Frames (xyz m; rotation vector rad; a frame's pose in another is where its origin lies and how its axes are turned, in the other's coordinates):
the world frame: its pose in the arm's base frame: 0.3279 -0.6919 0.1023 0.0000 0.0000 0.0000
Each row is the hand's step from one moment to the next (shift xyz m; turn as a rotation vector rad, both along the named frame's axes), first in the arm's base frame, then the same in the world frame.
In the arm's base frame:
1: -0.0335 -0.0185 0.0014 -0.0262 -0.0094 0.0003
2: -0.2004 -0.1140 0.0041 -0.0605 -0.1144 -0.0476
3: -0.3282 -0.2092 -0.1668 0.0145 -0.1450 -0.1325
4: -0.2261 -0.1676 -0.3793 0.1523 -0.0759 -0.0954
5: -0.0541 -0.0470 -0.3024 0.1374 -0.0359 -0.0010
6: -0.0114 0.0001 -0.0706 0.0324 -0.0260 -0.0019
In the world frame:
1: -0.0335 -0.0185 0.0014 -0.0262 -0.0094 0.0003
2: -0.2004 -0.1140 0.0041 -0.0605 -0.1144 -0.0476
3: -0.3282 -0.2092 -0.1668 0.0145 -0.1450 -0.1325
4: -0.2261 -0.1676 -0.3793 0.1523 -0.0759 -0.0954
5: -0.0541 -0.0470 -0.3024 0.1374 -0.0359 -0.0010
6: -0.0114 0.0001 -0.0706 0.0324 -0.0260 -0.0019

